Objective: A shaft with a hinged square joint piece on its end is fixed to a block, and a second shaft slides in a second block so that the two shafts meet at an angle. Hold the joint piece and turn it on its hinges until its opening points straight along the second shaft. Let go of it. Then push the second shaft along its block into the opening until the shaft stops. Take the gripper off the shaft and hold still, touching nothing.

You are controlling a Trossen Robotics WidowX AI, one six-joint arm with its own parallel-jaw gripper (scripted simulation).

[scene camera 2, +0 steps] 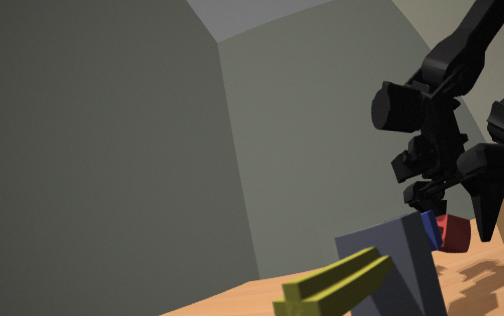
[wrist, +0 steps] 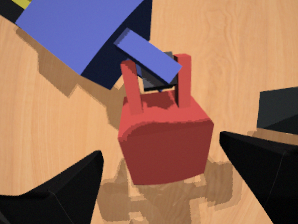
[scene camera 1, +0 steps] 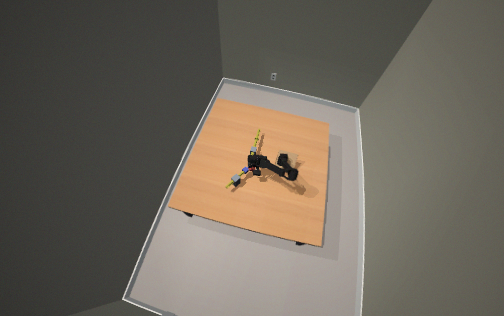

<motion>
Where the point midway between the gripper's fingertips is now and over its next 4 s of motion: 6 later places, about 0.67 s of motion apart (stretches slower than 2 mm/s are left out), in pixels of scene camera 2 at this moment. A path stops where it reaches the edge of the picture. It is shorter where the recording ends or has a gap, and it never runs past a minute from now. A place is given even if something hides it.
My gripper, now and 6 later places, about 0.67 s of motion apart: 459, 244; 456, 264; 457, 266; 452, 261; 443, 258; 432, 256; 424, 254
</motion>
